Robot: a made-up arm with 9 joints.
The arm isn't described. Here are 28 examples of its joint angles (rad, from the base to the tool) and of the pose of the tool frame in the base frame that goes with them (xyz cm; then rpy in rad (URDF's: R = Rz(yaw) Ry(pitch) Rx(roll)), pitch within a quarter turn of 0, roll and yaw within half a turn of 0).
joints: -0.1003 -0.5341 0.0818 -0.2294 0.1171 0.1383 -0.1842 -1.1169 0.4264
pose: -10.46 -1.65 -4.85 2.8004 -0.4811 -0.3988
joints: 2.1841 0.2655 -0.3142 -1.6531 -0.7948 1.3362 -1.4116 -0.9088 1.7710
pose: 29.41 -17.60 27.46 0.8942 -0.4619 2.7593
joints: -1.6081 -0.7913 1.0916 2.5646 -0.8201 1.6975 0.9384 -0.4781 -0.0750
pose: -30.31 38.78 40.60 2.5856 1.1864 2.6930
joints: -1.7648 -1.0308 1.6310 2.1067 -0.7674 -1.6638 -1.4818 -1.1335 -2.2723
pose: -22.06 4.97 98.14 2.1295 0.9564 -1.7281
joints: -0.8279 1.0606 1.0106 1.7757 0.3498 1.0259 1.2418 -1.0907 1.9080
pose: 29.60 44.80 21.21 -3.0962 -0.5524 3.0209
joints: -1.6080 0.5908 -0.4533 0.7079 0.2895 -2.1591 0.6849 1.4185 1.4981
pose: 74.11 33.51 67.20 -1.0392 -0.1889 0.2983
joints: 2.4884 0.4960 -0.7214 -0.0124 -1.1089 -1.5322 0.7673 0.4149 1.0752
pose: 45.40 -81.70 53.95 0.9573 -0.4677 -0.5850
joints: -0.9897 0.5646 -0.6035 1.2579 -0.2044 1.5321 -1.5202 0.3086 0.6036
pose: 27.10 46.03 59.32 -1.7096 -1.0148 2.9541
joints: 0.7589 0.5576 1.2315 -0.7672 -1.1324 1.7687 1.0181 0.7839 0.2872
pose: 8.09 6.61 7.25 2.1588 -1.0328 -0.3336
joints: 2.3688 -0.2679 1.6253 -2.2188 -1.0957 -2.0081 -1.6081 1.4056 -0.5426
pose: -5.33 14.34 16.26 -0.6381 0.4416 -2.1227
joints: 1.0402 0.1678 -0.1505 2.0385 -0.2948 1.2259 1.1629 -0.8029 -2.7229
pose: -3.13 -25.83 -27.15 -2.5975 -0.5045 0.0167
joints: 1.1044 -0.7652 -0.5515 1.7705 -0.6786 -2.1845 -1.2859 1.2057 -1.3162
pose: 37.50 -62.08 5.83 0.3171 0.3890 2.3107
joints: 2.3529 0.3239 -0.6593 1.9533 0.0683 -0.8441 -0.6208 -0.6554 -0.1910
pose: 16.75 -7.83 53.26 2.2447 0.0937 2.2791
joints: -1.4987 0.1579 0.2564 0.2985 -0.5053 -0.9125 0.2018 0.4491 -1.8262
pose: 37.66 66.72 47.40 -1.8005 -0.8028 -2.9113
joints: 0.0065 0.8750 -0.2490 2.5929 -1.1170 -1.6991 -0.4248 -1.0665 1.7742
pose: 13.69 -7.87 57.29 -0.1769 0.6505 -3.0198
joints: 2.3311 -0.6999 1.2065 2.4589 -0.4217 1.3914 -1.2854 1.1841 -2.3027
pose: -36.55 -38.66 48.39 0.3759 0.8897 -1.8424
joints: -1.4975 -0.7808 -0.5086 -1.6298 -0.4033 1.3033 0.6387 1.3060 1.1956
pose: 8.79 18.72 31.96 1.1283 0.9230 -0.3350
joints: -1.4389 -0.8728 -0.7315 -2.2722 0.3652 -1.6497 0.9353 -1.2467 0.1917
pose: -0.67 0.68 87.00 0.2745 -0.6916 3.1060
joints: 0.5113 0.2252 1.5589 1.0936 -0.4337 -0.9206 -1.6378 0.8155 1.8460
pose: 25.37 36.96 -35.74 -2.0566 -0.0498 0.1610
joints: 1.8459 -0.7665 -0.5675 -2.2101 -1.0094 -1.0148 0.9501 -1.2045 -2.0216
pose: -34.01 -19.43 -18.57 -0.0341 -0.0138 0.7840
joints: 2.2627 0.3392 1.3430 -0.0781 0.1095 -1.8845 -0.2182 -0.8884 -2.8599
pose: -4.45 -98.22 52.57 0.4341 0.4382 1.8592
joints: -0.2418 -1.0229 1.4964 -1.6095 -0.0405 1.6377 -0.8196 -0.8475 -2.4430
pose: -27.91 40.68 39.14 -1.3365 0.4062 -1.5559
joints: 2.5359 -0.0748 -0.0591 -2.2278 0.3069 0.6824 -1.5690 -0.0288 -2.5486
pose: 24.57 -31.54 49.31 -3.0112 1.0811 -1.9896
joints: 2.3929 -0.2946 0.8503 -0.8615 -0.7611 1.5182 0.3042 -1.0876 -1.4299
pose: 3.73 -30.69 11.02 0.0885 -0.4775 -1.1913
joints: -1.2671 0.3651 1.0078 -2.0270 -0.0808 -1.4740 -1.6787 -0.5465 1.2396
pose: -31.29 12.98 20.52 2.4734 0.4162 -1.6293
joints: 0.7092 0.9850 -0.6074 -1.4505 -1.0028 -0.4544 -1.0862 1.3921 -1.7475
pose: 42.71 13.65 -37.86 -1.3564 -1.2343 -3.0860
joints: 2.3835 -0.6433 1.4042 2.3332 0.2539 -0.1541 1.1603 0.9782 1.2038
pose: 3.46 -58.80 33.23 0.7533 -0.6606 -0.3367
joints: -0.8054 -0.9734 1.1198 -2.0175 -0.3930 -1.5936 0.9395 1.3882 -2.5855
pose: 1.13 -29.13 48.77 -1.4814 -0.4810 2.7759
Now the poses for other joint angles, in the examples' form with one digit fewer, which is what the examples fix.
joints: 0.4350 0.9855 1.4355 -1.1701 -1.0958 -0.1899 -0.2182 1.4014 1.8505
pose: 39.5 3.6 -30.7 1.480 0.619 0.336
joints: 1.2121 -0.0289 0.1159 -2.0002 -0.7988 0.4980 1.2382 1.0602 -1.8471
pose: -3.0 -45.5 -1.0 -2.887 0.060 2.041
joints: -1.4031 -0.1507 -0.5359 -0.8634 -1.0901 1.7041 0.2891 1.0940 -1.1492
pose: 6.6 3.4 42.0 0.348 0.203 1.942
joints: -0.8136 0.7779 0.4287 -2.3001 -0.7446 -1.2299 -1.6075 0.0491 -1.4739
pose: -29.3 35.5 27.1 1.561 -0.575 0.753
